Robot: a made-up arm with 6 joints. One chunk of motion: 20 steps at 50 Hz.
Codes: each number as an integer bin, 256 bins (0 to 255) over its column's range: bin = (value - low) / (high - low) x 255, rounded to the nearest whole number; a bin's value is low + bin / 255 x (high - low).
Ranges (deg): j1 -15..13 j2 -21..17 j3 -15..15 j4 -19..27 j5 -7..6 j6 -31..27
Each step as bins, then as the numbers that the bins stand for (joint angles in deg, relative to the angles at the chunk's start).
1 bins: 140 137 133 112 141 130
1 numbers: 0.37 -0.58 0.65 1.20 0.19 -1.43
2 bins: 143 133 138 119 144 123
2 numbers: 0.70 -1.18 1.24 2.47 0.34 -3.02
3 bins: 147 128 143 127 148 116
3 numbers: 1.14 -1.93 1.82 3.91 0.55 -4.62
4 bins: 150 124 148 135 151 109
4 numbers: 1.47 -2.52 2.41 5.35 0.70 -6.21
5 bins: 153 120 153 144 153 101
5 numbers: 1.80 -3.12 3.00 6.98 0.80 -8.03
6 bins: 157 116 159 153 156 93
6 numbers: 2.24 -3.71 3.71 8.60 0.95 -9.85
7 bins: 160 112 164 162 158 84
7 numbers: 2.57 -4.31 4.29 10.22 1.05 -11.89
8 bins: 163 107 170 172 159 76
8 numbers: 2.90 -5.05 5.00 12.03 1.11 -13.71
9 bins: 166 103 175 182 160 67
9 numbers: 3.23 -5.65 5.59 13.83 1.16 -15.76
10 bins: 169 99 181 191 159 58
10 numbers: 3.56 -6.25 6.29 15.45 1.11 -17.81
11 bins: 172 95 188 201 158 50
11 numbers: 3.89 -6.84 7.12 17.26 1.05 -19.63
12 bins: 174 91 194 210 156 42
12 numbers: 4.11 -7.44 7.82 18.88 0.95 -21.45
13 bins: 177 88 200 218 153 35
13 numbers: 4.44 -7.89 8.53 20.33 0.80 -23.04
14 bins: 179 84 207 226 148 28
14 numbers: 4.65 -8.48 9.35 21.77 0.55 -24.63
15 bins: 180 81 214 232 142 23
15 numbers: 4.76 -8.93 10.18 22.85 0.24 -25.77
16 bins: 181 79 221 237 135 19
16 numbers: 4.87 -9.23 11.00 23.75 -0.12 -26.68
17 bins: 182 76 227 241 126 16
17 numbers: 4.98 -9.67 11.71 24.47 -0.58 -27.36
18 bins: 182 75 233 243 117 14
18 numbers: 4.98 -9.82 12.41 24.84 -1.04 -27.82
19 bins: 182 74 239 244 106 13
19 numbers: 4.98 -9.97 13.12 25.02 -1.60 -28.04
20 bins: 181 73 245 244 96 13
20 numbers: 4.87 -10.12 13.82 25.02 -2.11 -28.04
